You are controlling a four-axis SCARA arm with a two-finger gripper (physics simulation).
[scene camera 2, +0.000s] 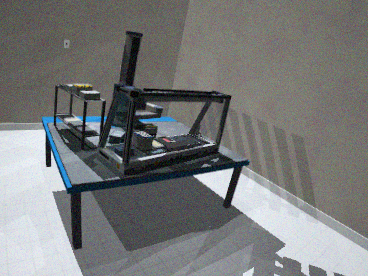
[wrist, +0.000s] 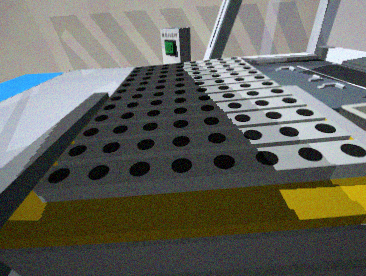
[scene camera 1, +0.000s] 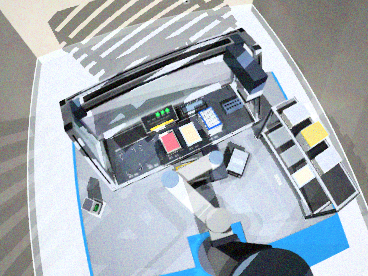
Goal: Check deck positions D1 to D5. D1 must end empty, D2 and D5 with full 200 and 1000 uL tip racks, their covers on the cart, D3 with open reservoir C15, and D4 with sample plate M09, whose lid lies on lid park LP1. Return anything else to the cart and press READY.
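Frame: origin at the arm's base, x back, y right, z up, level; metres.
Seen in the pictures: gripper, fingertip midpoint: (scene camera 2: 151, 127) (wrist: 192, 104).
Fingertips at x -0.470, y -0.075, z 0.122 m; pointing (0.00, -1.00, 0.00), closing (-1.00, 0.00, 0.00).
Note:
A point is followed by its place in that frame.
My gripper (wrist: 192, 104) @(x -0.470, y -0.075, z 0.122 m) is shut on a yellow-rimmed tip rack (wrist: 170, 220) (scene camera 1: 184, 165) @(x -0.503, y -0.063, z 0.145 m), whose grey top shows rows of dark holes and no cover. In scene camera 1 the rack shows as a thin strip at the deck's front edge, mostly hidden by the arm. A red-topped piece (scene camera 1: 170, 142) @(x -0.677, y -0.102, z 0.074 m), a cream plate (scene camera 1: 190, 135) @(x -0.687, y 0.018, z 0.072 m) and a blue-rimmed rack (scene camera 1: 210, 119) @(x -0.711, y 0.140, z 0.159 m) stand left to right on the deck. Left of them the deck shows corner marks. A whitish lid (scene camera 1: 239, 160) @(x -0.468, y 0.237, z 0.070 m) lies on a dark stand in front of the deck. The READY box (scene camera 1: 94, 206) @(x -0.407, y -0.587, z 0.124 m) (wrist: 170, 46) @(x -0.406, y -0.583, z 0.096 m) stands at the left.
The cart (scene camera 1: 294, 176) @(x -0.272, y 0.489, z 0.129 m) at the right bears a yellow piece (scene camera 1: 314, 134) @(x -0.381, y 0.520, z 0.423 m) (scene camera 2: 82, 86) @(x -0.409, y 0.531, z 0.423 m) between grey pieces above, and a cream piece (scene camera 1: 303, 176) @(x -0.254, y 0.542, z 0.129 m) with grey ones below. The instrument's frame and a dark tower (scene camera 1: 246, 70) @(x -0.734, y 0.305, z 0.499 m) rise around the deck.

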